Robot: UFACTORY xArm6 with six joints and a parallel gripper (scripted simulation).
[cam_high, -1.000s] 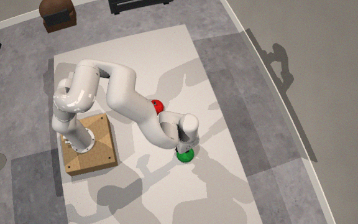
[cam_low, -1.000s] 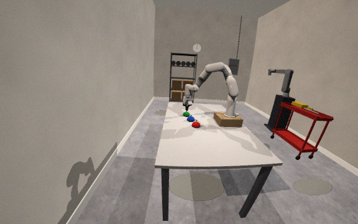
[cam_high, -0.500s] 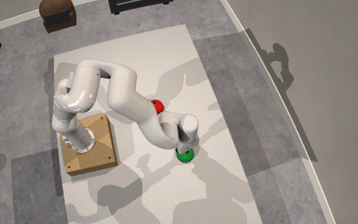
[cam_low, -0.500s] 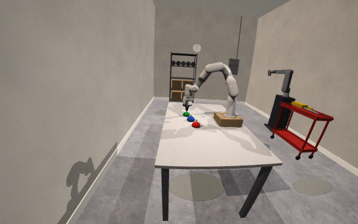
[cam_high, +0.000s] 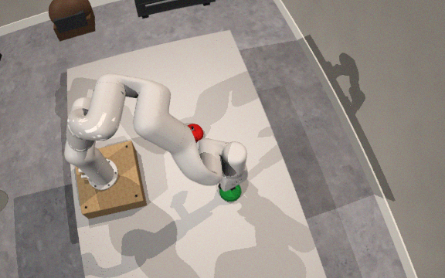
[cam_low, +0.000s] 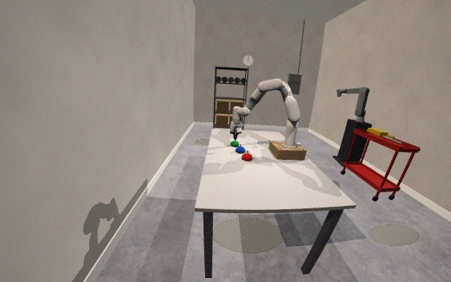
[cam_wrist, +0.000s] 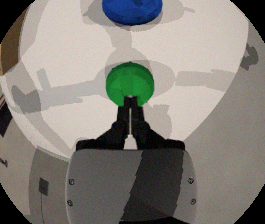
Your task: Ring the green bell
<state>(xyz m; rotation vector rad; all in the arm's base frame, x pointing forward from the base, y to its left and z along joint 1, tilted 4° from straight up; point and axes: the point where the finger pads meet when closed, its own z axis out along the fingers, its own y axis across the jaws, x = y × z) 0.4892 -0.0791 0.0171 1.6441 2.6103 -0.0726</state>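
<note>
Right now my hand is 40 mm above the green bell. The rest, counted from my hand: red bell 260 mm to the left, 130 mm behind, 40 mm below; then blue bell 130 mm to the left, 60 mm behind, 40 mm below.
</note>
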